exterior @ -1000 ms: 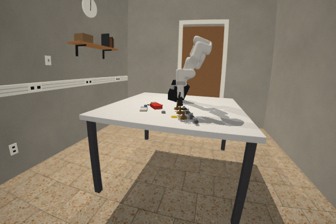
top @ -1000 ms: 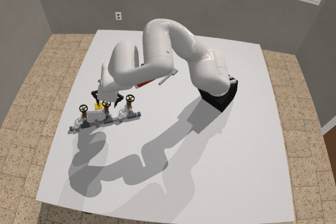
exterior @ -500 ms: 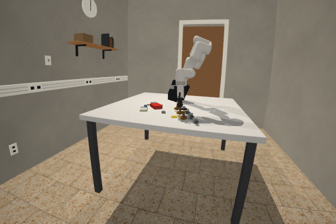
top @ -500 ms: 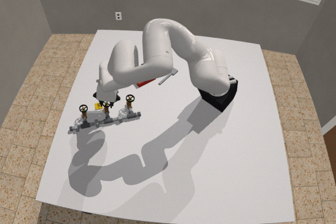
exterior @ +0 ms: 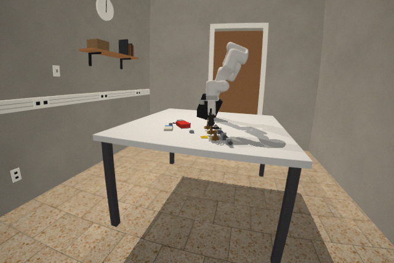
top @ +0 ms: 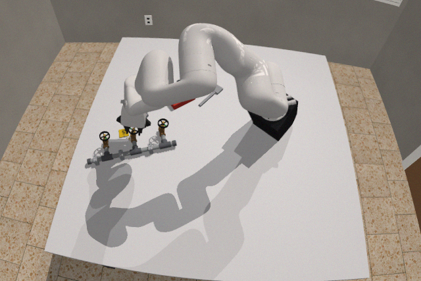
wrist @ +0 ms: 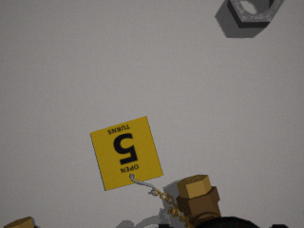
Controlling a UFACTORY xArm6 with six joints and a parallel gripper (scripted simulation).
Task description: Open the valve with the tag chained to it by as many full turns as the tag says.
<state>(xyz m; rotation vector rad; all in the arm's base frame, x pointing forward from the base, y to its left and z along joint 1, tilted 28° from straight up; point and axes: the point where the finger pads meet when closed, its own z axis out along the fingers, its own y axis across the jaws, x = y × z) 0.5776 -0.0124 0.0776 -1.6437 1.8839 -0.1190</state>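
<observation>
My gripper is now 8 cm above the yellow tag, 6 cm short of it and 3 cm to the left of it. Also, from my hand: red box: 23 cm to the right, 20 cm behind, 7 cm below; then grey nut: 14 cm to the right, 8 cm below, 3 cm behind; then blue block: 32 cm to the right, 8 cm below, 8 cm behind.
</observation>
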